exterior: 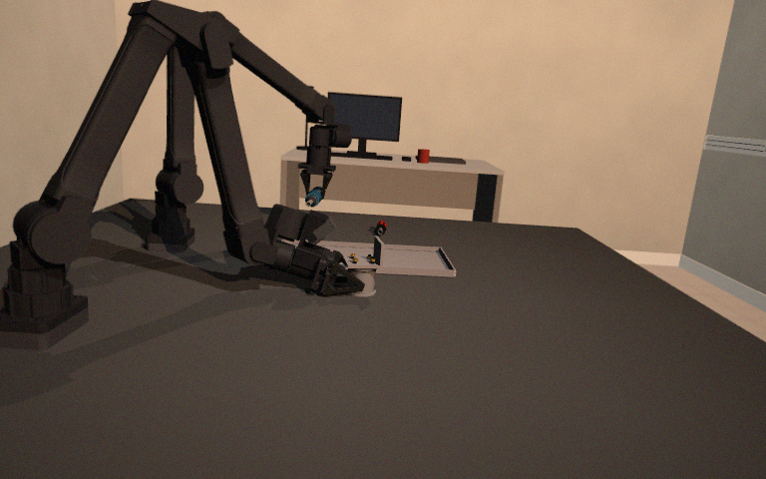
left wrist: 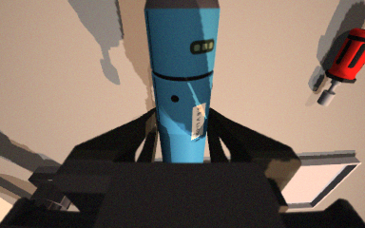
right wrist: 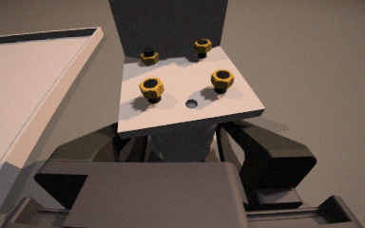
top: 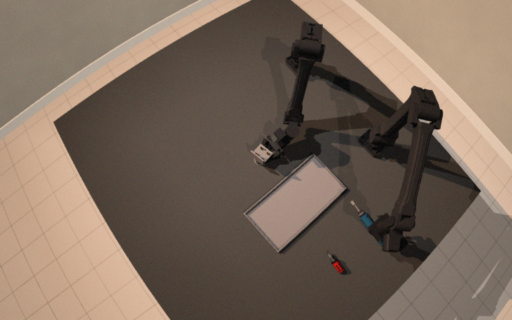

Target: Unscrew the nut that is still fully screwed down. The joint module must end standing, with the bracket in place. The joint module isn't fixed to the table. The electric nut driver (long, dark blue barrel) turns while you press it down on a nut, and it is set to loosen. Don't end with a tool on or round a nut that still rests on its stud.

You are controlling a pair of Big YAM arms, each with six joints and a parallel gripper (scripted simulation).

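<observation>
Now: right hand 1 cm below the joint module. Also, from my right hand: shallow grey tray (25 cm to the left, 2 cm below); then nut (2 cm ahead, 2 cm to the left, 5 cm above); then grey bracket (5 cm above).
</observation>
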